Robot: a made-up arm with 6 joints.
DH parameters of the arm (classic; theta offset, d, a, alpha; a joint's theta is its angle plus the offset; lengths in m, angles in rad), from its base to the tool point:
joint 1: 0 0.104 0 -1.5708
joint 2: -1.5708 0 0.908 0
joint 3: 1.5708 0.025 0 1.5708
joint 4: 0 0.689 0 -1.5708
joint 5: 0 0 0 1.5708
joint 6: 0 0.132 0 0
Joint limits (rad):
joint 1: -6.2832..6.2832
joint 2: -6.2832..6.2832
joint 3: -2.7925..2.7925
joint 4: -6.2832..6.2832
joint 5: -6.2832..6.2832
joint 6: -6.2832..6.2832
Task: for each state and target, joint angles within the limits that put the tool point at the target. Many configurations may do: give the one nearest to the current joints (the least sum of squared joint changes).
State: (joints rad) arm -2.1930 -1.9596 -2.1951 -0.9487 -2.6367 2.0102
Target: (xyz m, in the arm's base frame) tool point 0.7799 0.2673 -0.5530
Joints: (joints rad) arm -2.7099 -1.6659 -1.5613 -1.0372 -2.6008 2.0102
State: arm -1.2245 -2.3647 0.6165 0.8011 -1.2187 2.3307
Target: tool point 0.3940 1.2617 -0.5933
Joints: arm -1.9243 -2.4308 0.9693 0.8055 -1.3154 2.3307
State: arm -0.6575 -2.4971 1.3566 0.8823 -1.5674 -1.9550
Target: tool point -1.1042 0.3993 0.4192
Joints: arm -0.4153 -1.9188 1.5617 0.9243 -1.5136 -1.9550
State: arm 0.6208 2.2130 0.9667 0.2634 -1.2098 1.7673
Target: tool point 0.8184 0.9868 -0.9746
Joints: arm 0.8754 2.1475 0.3895 0.2148 -0.8499 1.7673
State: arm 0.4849 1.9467 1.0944 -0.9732 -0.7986 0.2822
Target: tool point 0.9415 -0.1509 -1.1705
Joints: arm -0.2529 2.1599 0.7979 -0.9081 -0.6688 0.2822
